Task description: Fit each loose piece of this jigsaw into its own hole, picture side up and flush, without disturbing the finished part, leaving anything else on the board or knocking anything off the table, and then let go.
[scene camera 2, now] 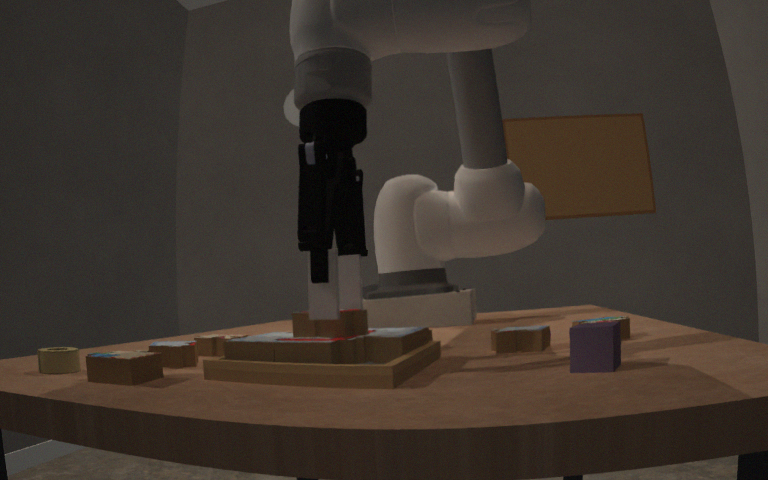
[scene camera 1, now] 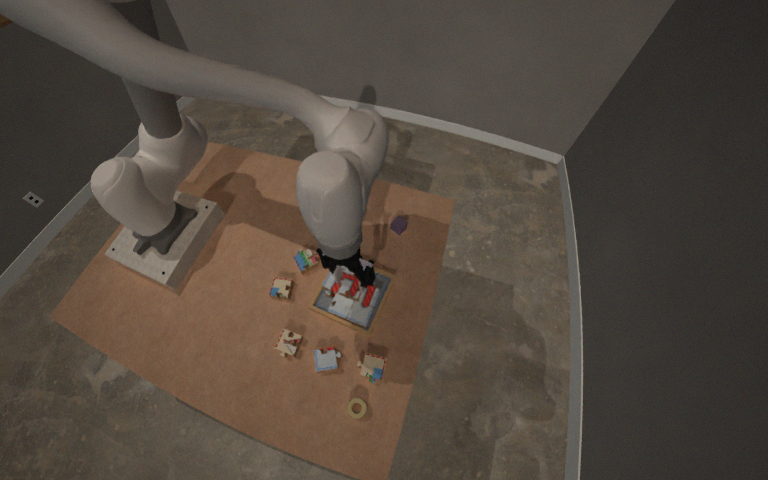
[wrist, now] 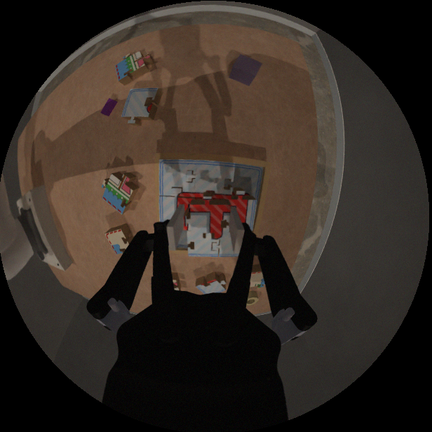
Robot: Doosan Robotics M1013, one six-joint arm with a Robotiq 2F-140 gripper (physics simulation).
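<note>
My gripper (scene camera 1: pixel 351 281) (scene camera 2: pixel 338 313) (wrist: pixel 206 214) is shut on a red and pale-blue jigsaw piece (scene camera 2: pixel 354 324) (wrist: pixel 215 209), picture side up and about level. It is over the board (scene camera 1: pixel 339 320) (scene camera 2: pixel 305 374) (wrist: pixel 264 190), standing proud of the finished part (scene camera 1: pixel 341 306) (scene camera 2: pixel 305 349). Whether its underside touches the pieces below is hidden. A loose pale-blue piece (scene camera 1: pixel 325 360) (scene camera 2: pixel 172 354) (wrist: pixel 213 286) lies apart from the board, and another pale-blue piece (scene camera 2: pixel 521 339) (wrist: pixel 139 104) lies beyond it. The left finger hides part of the board's lower left in the wrist view.
Cream pieces (scene camera 1: pixel 281 288) (scene camera 1: pixel 288 341) (scene camera 1: pixel 373 366) and green-blue pieces (scene camera 1: pixel 306 259) (wrist: pixel 119 192) (wrist: pixel 132 66) lie around the board. A purple block (scene camera 1: pixel 399 224) (scene camera 2: pixel 594 348) (wrist: pixel 245 69), a yellow ring (scene camera 1: pixel 349 408) (scene camera 2: pixel 58 362) and a small purple item (wrist: pixel 109 106) are on the table.
</note>
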